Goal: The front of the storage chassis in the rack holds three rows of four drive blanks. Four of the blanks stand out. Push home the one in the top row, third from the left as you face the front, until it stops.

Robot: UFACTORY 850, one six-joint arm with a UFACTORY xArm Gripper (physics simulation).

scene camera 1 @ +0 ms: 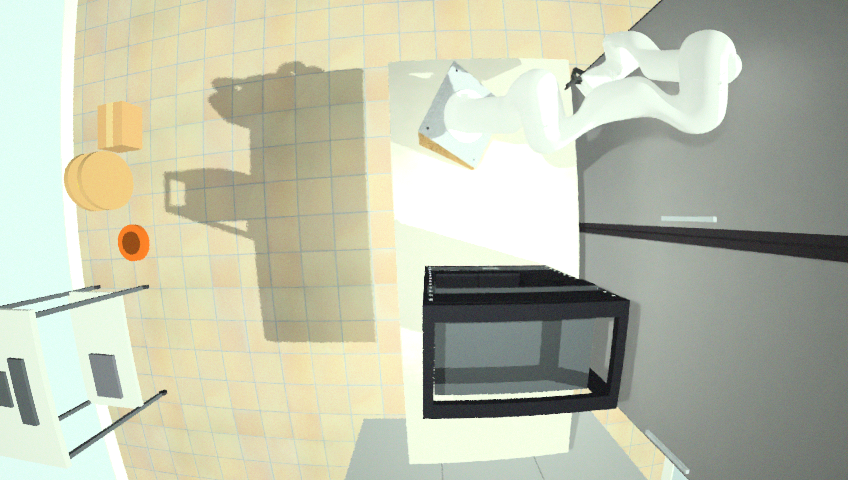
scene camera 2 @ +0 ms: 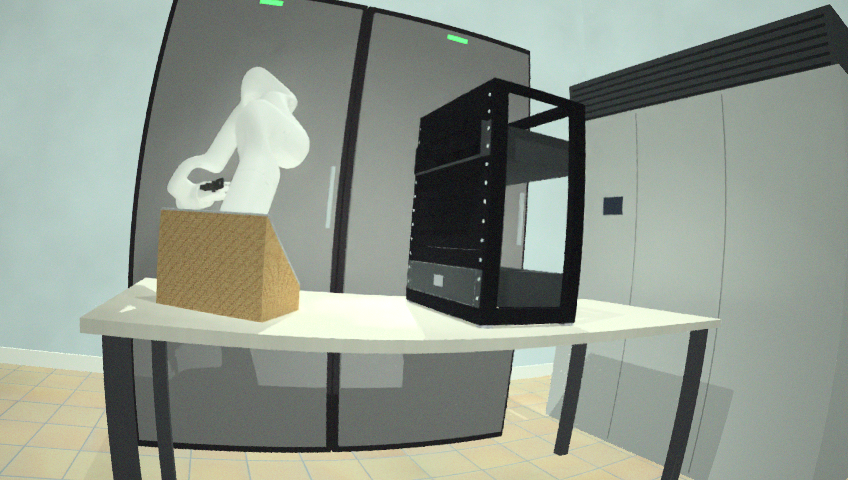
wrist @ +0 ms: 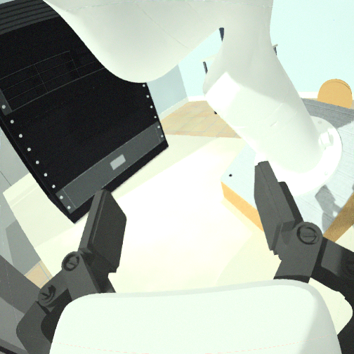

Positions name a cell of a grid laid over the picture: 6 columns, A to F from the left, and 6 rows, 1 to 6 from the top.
rack: scene camera 1 D5; scene camera 2 D2; wrist B3
